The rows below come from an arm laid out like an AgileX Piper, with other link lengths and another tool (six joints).
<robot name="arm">
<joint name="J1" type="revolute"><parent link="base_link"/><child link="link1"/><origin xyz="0 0 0.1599" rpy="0 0 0"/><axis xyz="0 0 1"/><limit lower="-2.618" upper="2.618"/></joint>
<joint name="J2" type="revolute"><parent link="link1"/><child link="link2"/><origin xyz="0 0 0" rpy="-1.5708 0 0"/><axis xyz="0 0 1"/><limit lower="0" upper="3.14"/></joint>
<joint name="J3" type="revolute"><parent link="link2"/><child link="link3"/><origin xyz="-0.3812 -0.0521 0" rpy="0 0 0"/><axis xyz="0 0 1"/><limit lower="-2.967" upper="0"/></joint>
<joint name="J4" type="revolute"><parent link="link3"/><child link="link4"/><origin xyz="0.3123 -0.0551 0" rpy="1.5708 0 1.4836"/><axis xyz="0 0 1"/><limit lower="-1.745" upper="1.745"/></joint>
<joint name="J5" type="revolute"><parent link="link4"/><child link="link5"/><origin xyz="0 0 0" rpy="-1.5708 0 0"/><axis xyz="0 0 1"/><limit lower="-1.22" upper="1.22"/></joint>
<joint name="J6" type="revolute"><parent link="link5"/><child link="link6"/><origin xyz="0 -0.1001 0" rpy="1.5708 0 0"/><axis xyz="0 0 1"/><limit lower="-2.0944" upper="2.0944"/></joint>
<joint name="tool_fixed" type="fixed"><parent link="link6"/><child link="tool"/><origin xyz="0.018 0.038 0.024" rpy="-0.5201 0 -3.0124"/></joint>
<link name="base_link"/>
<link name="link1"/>
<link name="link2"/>
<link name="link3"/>
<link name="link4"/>
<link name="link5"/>
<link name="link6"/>
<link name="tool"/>
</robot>
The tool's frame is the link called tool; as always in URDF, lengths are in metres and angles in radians.
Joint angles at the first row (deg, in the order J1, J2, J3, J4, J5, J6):
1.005, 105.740, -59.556, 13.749, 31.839, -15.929
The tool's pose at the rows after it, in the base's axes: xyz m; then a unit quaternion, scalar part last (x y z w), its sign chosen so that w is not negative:
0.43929 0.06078 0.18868 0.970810 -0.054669 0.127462 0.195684
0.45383 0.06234 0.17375 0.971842 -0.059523 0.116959 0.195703
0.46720 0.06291 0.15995 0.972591 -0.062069 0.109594 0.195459
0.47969 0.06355 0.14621 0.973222 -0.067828 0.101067 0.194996
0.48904 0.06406 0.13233 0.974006 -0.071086 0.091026 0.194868
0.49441 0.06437 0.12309 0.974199 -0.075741 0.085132 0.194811
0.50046 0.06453 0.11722 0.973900 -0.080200 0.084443 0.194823
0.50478 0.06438 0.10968 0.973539 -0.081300 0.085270 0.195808
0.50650 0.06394 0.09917 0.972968 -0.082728 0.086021 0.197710
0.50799 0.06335 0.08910 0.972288 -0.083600 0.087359 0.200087
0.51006 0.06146 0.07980 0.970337 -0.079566 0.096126 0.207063
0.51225 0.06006 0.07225 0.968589 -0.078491 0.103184 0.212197
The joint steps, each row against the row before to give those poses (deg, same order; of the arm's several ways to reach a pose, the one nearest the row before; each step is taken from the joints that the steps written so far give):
0.373, 3.577, -2.149, -1.970, -0.053, 3.054
0.130, 3.300, -2.339, -0.125, 0.000, 1.029
0.000, 3.003, -2.281, 0.060, 0.000, 0.414
0.001, 2.867, -2.214, 0.000, 0.077, 0.866
-0.001, 2.594, -1.825, 0.000, 0.219, 0.630
0.001, 1.575, -0.973, 0.000, -0.123, 0.653
-0.001, 1.200, -1.051, -0.056, -0.238, 0.537
0.000, 1.182, -0.668, -0.056, -0.642, 0.072
0.001, 1.189, -0.002, -0.046, -1.315, 0.023
-0.001, 1.130, 0.000, -0.156, -1.305, 0.043
0.000, 0.987, 0.001, -1.114, -1.838, 0.068
0.000, 0.842, -0.066, -0.927, -1.539, 0.347

